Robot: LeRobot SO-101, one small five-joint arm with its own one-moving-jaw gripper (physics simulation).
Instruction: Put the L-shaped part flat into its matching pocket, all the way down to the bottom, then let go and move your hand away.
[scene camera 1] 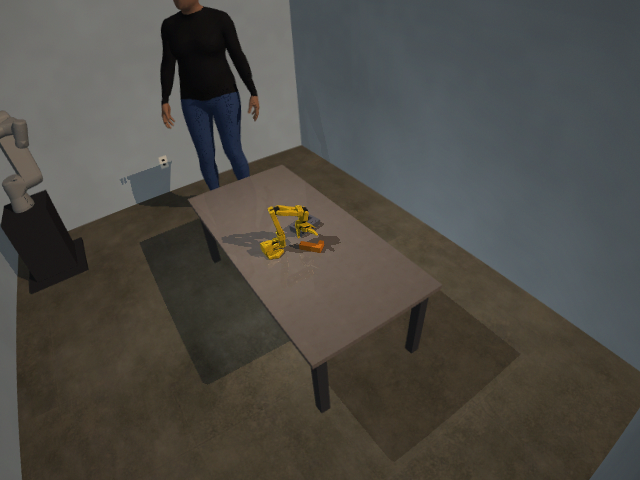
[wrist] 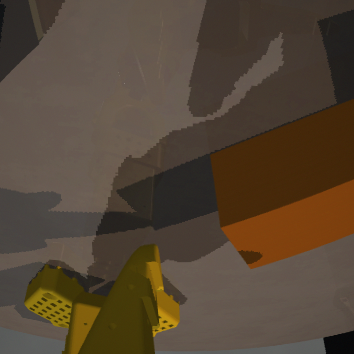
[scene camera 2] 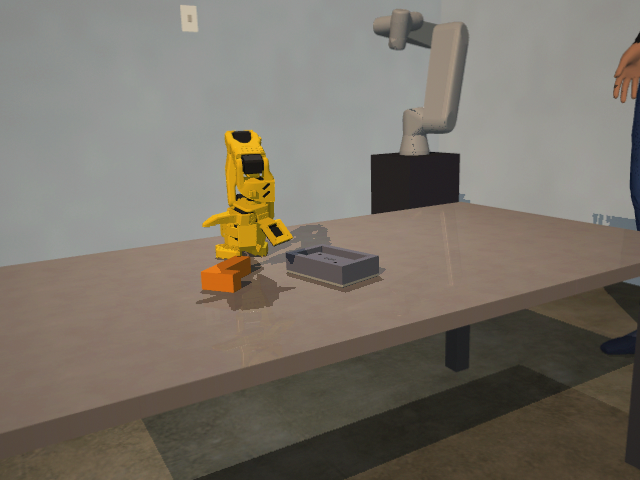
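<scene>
The orange L-shaped part (scene camera 1: pixel 311 246) (scene camera 2: pixel 221 280) (wrist: pixel 290 185) lies on the table beside the grey pocket block, apart from it. In the wrist view it is at the right and runs out of the picture. The grey block (scene camera 1: pixel 315 222) (scene camera 2: pixel 359 269) stands flat on the table; its recess shows a bare floor with small marks in scene camera 2. My gripper (scene camera 1: pixel 308 234) (scene camera 2: pixel 242 229) is fully open and empty, above the table near the part and the block. One notched jaw (wrist: pixel 127 305) shows in the wrist view; the moving jaw is out of that picture.
The yellow arm's base (scene camera 1: pixel 272 249) (wrist: pixel 50 297) stands on the table (scene camera 1: pixel 356 289) (scene camera 2: pixel 129 330) near its long edge. A person (scene camera 1: pixel 206 56) stands behind the table's far end. A beige robot arm (scene camera 1: pixel 20 160) (scene camera 2: pixel 444 77) stands on a black pedestal (scene camera 1: pixel 41 237) (scene camera 2: pixel 413 183) off the table.
</scene>
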